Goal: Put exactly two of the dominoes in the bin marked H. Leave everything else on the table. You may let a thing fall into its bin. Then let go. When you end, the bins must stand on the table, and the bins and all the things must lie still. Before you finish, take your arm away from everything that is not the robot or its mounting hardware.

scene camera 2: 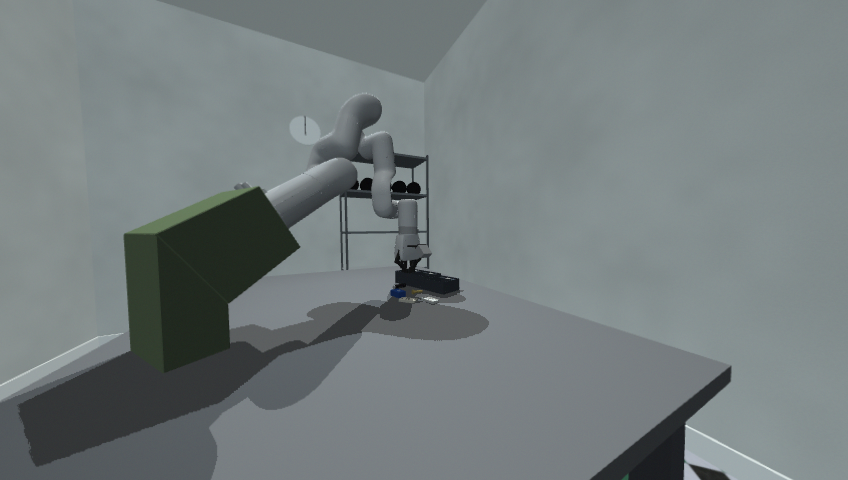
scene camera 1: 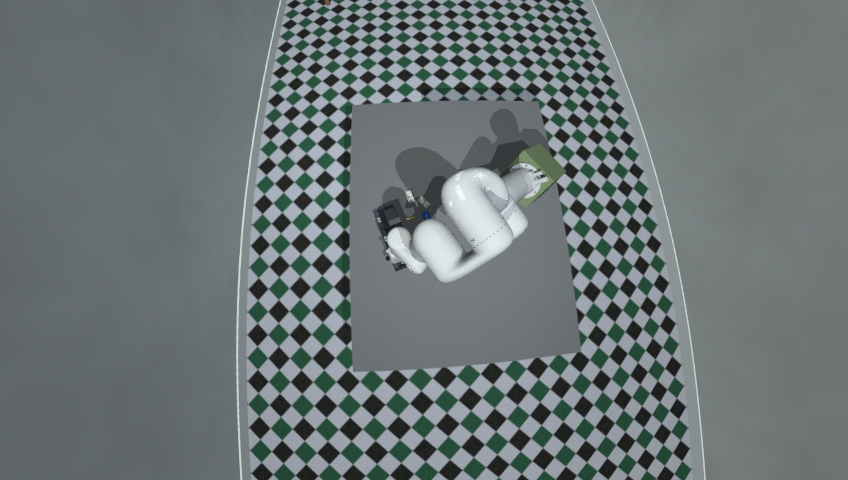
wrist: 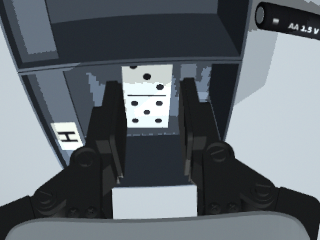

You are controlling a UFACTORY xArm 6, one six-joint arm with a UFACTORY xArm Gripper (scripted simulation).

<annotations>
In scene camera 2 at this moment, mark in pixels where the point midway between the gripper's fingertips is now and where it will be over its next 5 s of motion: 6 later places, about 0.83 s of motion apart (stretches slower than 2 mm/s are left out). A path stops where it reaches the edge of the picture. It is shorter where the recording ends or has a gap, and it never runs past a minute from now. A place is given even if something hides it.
My gripper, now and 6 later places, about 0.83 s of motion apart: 408, 278; 408, 268; 414, 268; 430, 276; 430, 277; 429, 291; 430, 300
</annotations>
